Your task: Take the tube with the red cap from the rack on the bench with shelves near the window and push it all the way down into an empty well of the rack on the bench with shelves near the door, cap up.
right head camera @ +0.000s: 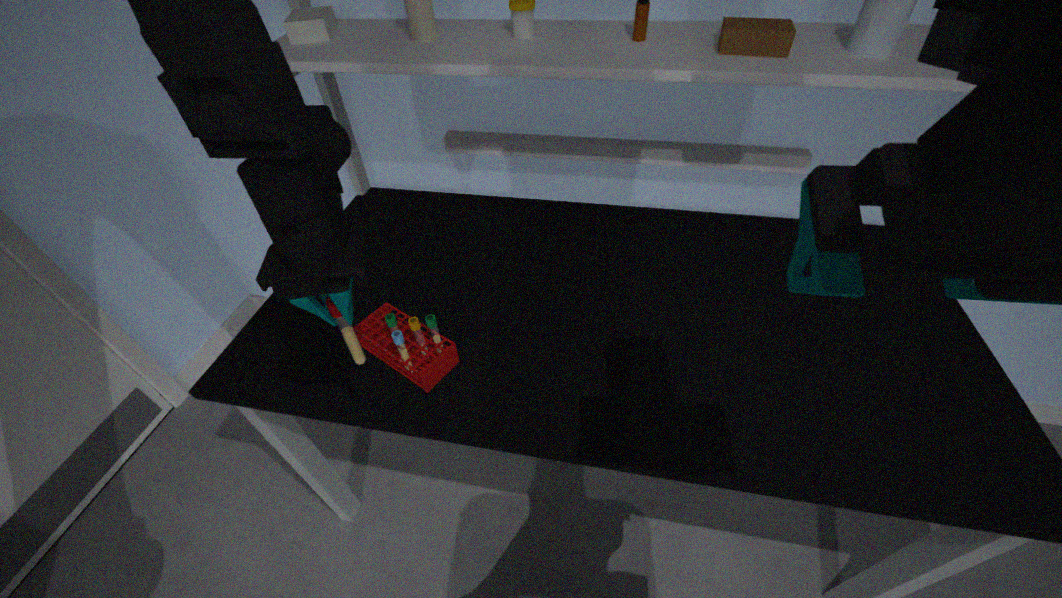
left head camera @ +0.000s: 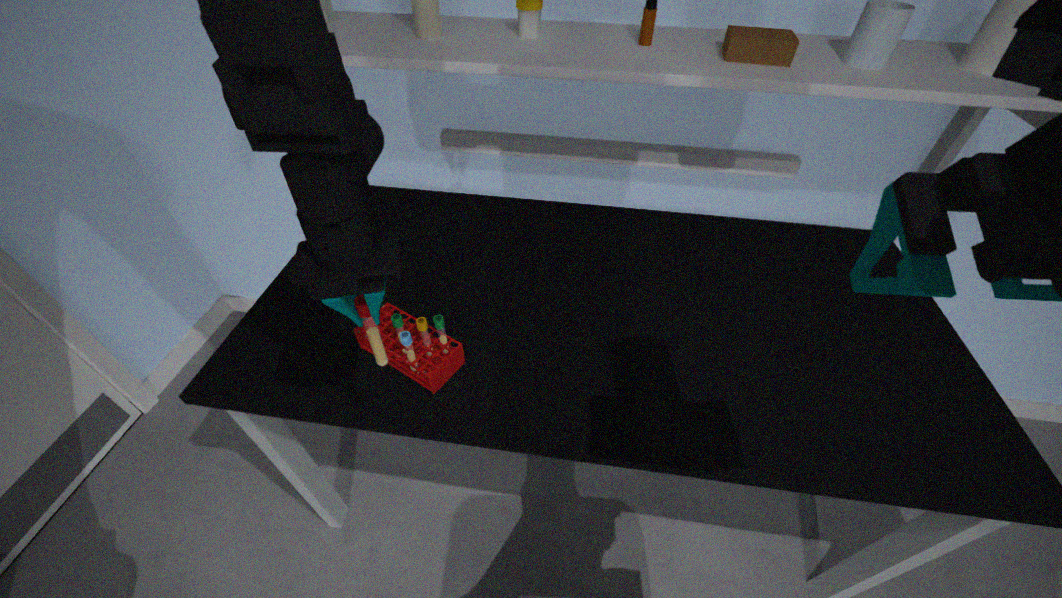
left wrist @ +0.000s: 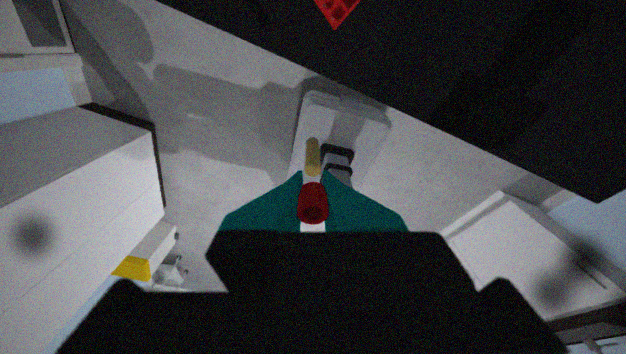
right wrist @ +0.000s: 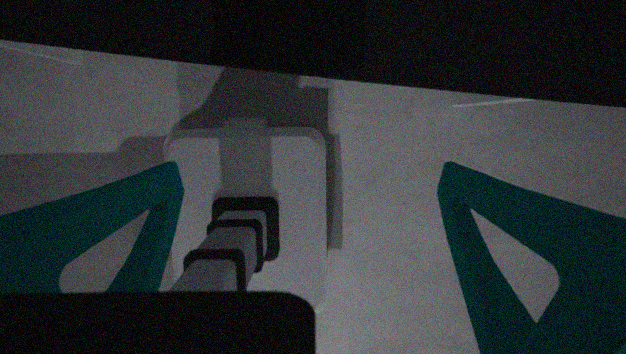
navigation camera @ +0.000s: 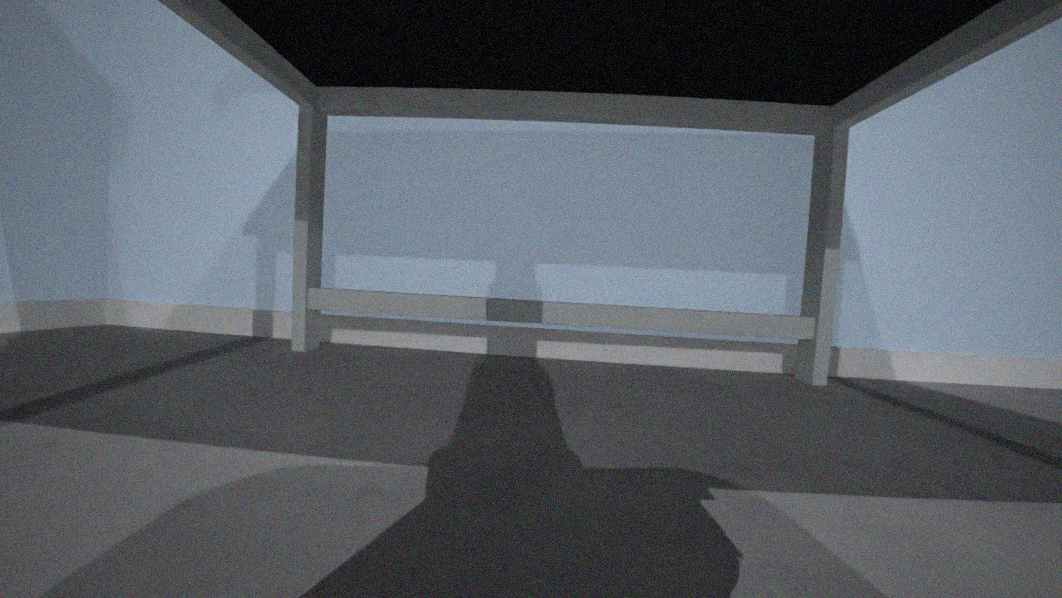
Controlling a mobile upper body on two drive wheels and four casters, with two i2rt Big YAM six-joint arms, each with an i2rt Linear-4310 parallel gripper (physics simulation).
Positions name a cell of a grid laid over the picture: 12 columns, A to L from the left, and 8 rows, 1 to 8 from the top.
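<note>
There's a door here, and you'd find the door (left head camera: A5) in the left head camera view and the same door (right head camera: A5) in the right one. The left wrist view has a white cabinet (left wrist: B5) and a white bin with yellow lid (left wrist: C6). As for my grippers, I can see my right gripper (right head camera: J4), and that right gripper (left head camera: K4) is there for the left head camera too, as is the right gripper (right wrist: F4) for its own wrist view. Then there's my left gripper (left head camera: E5), which I also see as the left gripper (right head camera: D5) from the right head camera and as the left gripper (left wrist: F5) in the left wrist view.
</note>
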